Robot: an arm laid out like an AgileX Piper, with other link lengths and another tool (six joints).
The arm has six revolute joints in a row. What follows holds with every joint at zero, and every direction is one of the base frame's. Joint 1 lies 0.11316 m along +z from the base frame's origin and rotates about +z. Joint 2 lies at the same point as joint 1 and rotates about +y. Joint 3 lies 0.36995 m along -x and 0.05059 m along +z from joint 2 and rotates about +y. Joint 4 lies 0.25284 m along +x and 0.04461 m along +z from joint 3 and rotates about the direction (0.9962, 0, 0.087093). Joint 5 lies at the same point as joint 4 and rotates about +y. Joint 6 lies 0.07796 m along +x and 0.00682 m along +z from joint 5 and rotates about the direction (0.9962, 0, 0.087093). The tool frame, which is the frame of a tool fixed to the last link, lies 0.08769 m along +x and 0.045 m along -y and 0.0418 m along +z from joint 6; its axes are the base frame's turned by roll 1.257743, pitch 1.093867 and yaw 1.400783 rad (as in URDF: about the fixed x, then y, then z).
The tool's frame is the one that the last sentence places.
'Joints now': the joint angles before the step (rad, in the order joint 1, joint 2, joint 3, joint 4, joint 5, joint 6). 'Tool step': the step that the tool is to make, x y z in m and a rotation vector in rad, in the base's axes. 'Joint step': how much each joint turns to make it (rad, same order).
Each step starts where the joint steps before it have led.
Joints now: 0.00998 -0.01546 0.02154 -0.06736 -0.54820 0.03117
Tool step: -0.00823 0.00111 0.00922 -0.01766 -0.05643 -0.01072
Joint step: 0.00002 0.00005 -0.00848 0.00012 -0.04710 -0.02282
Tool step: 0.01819 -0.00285 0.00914 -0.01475 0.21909 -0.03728
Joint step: -0.00002 0.00982 -0.13806 0.01286 0.34898 -0.03368
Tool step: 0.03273 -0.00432 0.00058 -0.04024 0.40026 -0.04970
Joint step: 0.00003 0.11846 -0.18723 -0.05837 0.47098 0.00958
